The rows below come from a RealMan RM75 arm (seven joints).
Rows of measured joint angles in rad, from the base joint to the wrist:
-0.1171, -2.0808, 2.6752, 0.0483, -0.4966, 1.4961, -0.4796
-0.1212, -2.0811, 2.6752, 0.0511, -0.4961, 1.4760, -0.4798
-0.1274, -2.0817, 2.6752, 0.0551, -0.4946, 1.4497, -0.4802
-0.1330, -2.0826, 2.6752, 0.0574, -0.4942, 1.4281, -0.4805
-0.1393, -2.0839, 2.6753, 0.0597, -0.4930, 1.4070, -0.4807
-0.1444, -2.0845, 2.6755, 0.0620, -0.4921, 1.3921, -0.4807
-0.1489, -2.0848, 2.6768, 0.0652, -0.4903, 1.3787, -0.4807
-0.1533, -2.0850, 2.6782, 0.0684, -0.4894, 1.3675, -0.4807
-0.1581, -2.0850, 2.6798, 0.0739, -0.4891, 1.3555, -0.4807
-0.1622, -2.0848, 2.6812, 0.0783, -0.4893, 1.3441, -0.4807
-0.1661, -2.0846, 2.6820, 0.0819, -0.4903, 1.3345, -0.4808
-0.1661, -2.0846, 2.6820, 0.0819, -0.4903, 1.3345, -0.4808
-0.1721, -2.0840, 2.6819, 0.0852, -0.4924, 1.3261, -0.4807
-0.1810, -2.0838, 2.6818, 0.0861, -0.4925, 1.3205, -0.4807
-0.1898, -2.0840, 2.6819, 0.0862, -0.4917, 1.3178, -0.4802
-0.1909, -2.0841, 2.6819, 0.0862, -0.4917, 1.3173, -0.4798
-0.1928, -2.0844, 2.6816, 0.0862, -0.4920, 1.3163, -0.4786
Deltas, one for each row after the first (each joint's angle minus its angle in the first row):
-0.0041, -0.0003, 0.0000, 0.0028, 0.0005, -0.0201, -0.0002
-0.0103, -0.0009, 0.0000, 0.0068, 0.0020, -0.0464, -0.0006
-0.0159, -0.0018, 0.0000, 0.0091, 0.0024, -0.0680, -0.0009
-0.0222, -0.0031, 0.0001, 0.0114, 0.0036, -0.0891, -0.0011
-0.0273, -0.0037, 0.0003, 0.0137, 0.0045, -0.1040, -0.0011
-0.0318, -0.0040, 0.0016, 0.0169, 0.0063, -0.1174, -0.0011
-0.0362, -0.0042, 0.0030, 0.0201, 0.0072, -0.1286, -0.0011
-0.0410, -0.0042, 0.0046, 0.0256, 0.0075, -0.1406, -0.0011
-0.0451, -0.0040, 0.0060, 0.0300, 0.0073, -0.1520, -0.0011
-0.0490, -0.0038, 0.0068, 0.0336, 0.0063, -0.1616, -0.0012
-0.0490, -0.0038, 0.0068, 0.0336, 0.0063, -0.1616, -0.0012
-0.0550, -0.0032, 0.0067, 0.0369, 0.0042, -0.1700, -0.0011
-0.0639, -0.0030, 0.0066, 0.0378, 0.0041, -0.1756, -0.0011
-0.0727, -0.0032, 0.0067, 0.0379, 0.0049, -0.1783, -0.0006
-0.0738, -0.0033, 0.0067, 0.0379, 0.0049, -0.1788, -0.0002
-0.0757, -0.0036, 0.0064, 0.0379, 0.0046, -0.1798, 0.0010

